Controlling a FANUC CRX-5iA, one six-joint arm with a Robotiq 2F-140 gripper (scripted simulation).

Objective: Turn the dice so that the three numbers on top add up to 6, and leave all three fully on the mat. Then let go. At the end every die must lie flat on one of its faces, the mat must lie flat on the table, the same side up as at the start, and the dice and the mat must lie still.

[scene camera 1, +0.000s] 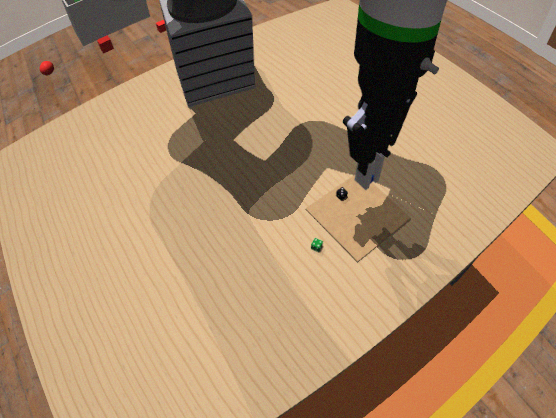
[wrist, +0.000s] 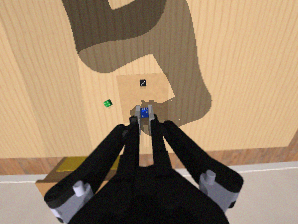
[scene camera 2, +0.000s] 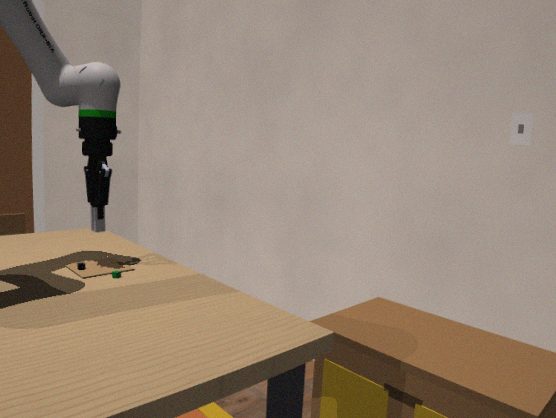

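Scene camera 1 shows the gripper (scene camera 1: 366,180). In scene camera 2 the gripper (scene camera 2: 98,231) appears together with a tan mat (scene camera 2: 94,268). The wrist view has both as well, the mat (wrist: 155,93) and the gripper (wrist: 144,111).
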